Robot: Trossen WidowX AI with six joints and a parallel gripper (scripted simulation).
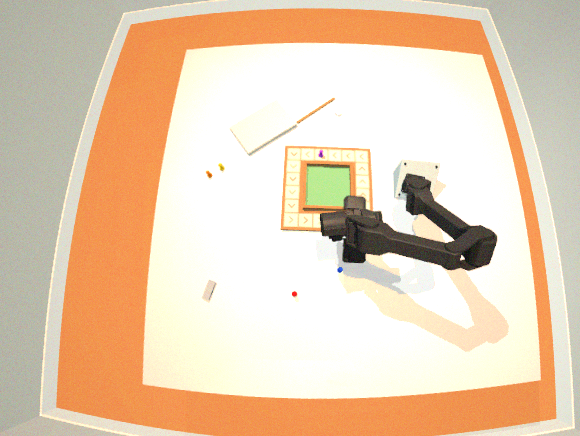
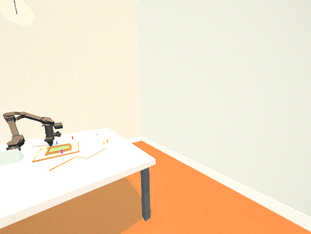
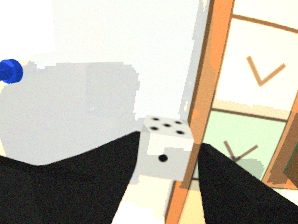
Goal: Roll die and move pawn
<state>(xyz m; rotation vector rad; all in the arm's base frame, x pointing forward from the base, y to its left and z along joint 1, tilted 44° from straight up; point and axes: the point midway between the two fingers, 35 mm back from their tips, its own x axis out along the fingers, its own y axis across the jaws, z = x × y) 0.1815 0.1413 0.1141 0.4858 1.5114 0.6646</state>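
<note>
My gripper tip is right at the white die. Also, from my gripper tip: red pawn: 200 mm to the left, 140 mm ahead; then green dice tray: 140 mm to the right, 80 mm ahead; then blue pawn: 110 mm to the left, 20 mm ahead.
</note>
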